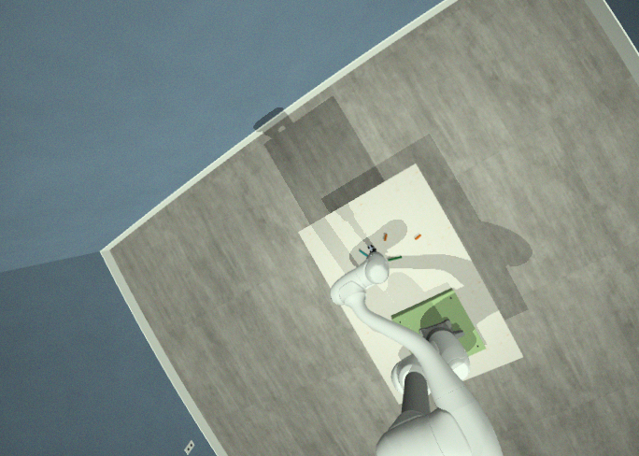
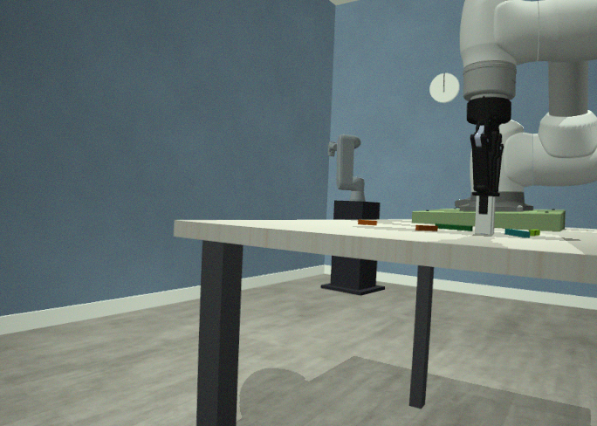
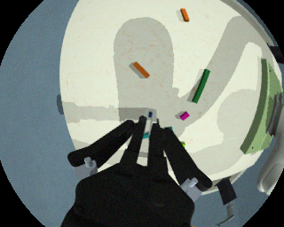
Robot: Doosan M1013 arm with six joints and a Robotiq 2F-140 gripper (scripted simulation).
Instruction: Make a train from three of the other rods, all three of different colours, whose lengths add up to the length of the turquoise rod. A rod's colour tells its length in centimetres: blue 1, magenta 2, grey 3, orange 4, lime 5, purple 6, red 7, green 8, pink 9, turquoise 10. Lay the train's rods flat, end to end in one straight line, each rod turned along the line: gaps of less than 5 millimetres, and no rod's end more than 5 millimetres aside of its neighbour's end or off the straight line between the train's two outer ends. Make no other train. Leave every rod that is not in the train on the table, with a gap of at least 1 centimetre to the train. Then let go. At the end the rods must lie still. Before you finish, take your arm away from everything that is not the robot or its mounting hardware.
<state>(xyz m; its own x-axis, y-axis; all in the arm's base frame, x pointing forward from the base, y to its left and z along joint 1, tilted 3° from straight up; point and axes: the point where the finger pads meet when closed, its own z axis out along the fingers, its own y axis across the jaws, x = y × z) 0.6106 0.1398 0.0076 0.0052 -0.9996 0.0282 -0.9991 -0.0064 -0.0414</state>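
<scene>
The turquoise rod is 5 cm to the left of my hand, 3 cm below it and 2 cm behind it. The rest, counted from my hand: small blue rod: 3 cm below; then magenta rod: 8 cm behind, 3 cm below, 1 cm to the right; then lime rod: 9 cm behind, 7 cm to the left, 3 cm below.
</scene>
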